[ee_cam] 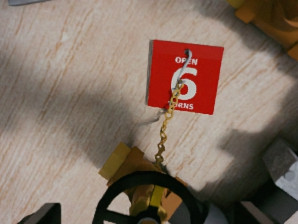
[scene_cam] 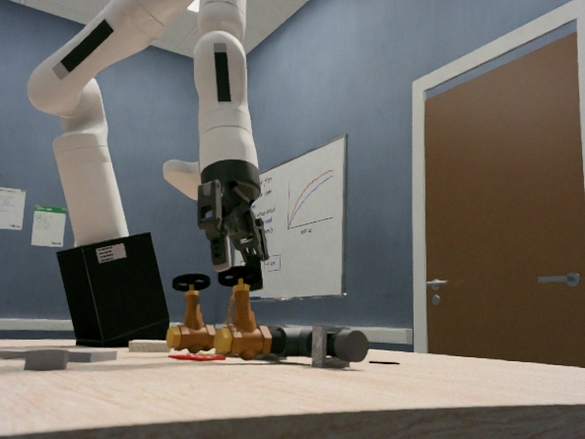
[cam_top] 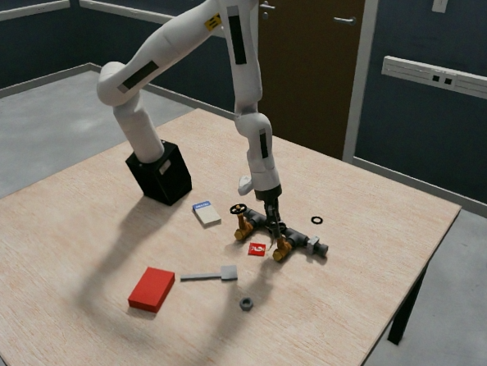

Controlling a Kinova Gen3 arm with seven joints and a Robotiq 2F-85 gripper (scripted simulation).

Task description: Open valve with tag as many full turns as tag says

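Now: the red tag 10 cm below my hand, 6 cm behind it and 3 cm to the right of it. Also, from my hand: red block (35 cm to the right, 13 cm behind, 8 cm below); white card box (29 cm behind, 9 cm below, 3 cm to the right); grey t-shaped tool (19 cm to the right, 9 cm below, 6 cm behind).
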